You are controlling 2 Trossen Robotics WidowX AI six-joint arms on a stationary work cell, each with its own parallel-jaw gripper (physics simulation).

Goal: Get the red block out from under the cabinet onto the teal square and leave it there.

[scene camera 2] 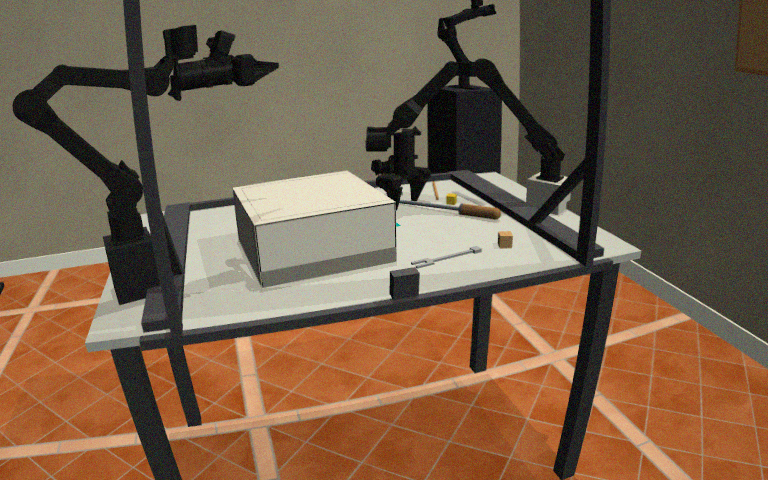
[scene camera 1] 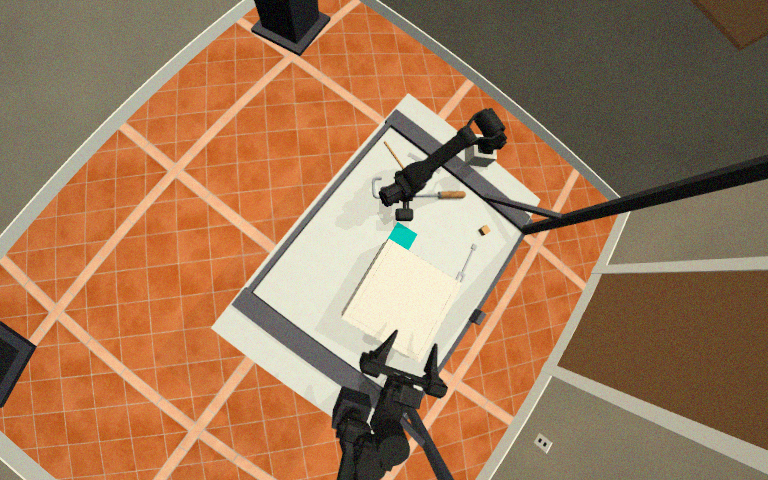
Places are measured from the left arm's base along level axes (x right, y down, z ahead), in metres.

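Where they show: left gripper, between the fingertips: [scene camera 2: 270, 65] [scene camera 1: 416, 336]; right gripper, between the fingertips: [scene camera 2: 404, 207] [scene camera 1: 400, 203]; left arm's base, origin of its link: [scene camera 2: 127, 238] [scene camera 1: 351, 418]; right arm's base, origin of its link: [scene camera 2: 549, 178] [scene camera 1: 485, 146].
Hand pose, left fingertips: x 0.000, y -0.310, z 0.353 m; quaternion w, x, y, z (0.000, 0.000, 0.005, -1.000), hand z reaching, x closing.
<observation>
Each offset is from my left fingertips to the top centre of the thing. "*": to the spot under its first point.
The cream cabinet {dz +0.059, dx +0.020, dy +0.293 m} [scene camera 1: 404, 300] [scene camera 2: 327, 244] stands on the table. The red block does not show in either view. The teal square {* dz +0.289, dx -0.039, dy +0.429 m} [scene camera 1: 403, 235] [scene camera 2: 398, 224] lies at the cabinet's upper edge in scene camera 1; a sliver shows in scene camera 2. A hooked metal rod with a wooden handle {* dz +0.508, dx +0.080, dy +0.397 m} [scene camera 1: 451, 195] [scene camera 2: 479, 211] lies beyond the square. My right gripper [scene camera 1: 389, 196] [scene camera 2: 407, 202] points down, low over the rod's shaft, open with nothing held; its fingers are hidden in scene camera 1. My left gripper [scene camera 1: 415, 339] [scene camera 2: 277, 66] is open and empty, high near the cabinet's near end.
A forked grey tool {dz +0.283, dx +0.241, dy +0.421 m} [scene camera 1: 467, 261] [scene camera 2: 447, 258] lies beside the cabinet. A small wooden cube {dz +0.435, dx +0.264, dy +0.399 m} [scene camera 1: 484, 230] [scene camera 2: 505, 239], a yellow cube {dz +0.535, dx -0.055, dy +0.404 m} [scene camera 2: 451, 198] and a thin stick {dz +0.571, dx -0.177, dy +0.422 m} [scene camera 1: 393, 153] [scene camera 2: 435, 190] lie on the table. A dark box {dz +0.098, dx +0.340, dy +0.371 m} [scene camera 1: 477, 316] [scene camera 2: 404, 283] sits at the table edge.
</observation>
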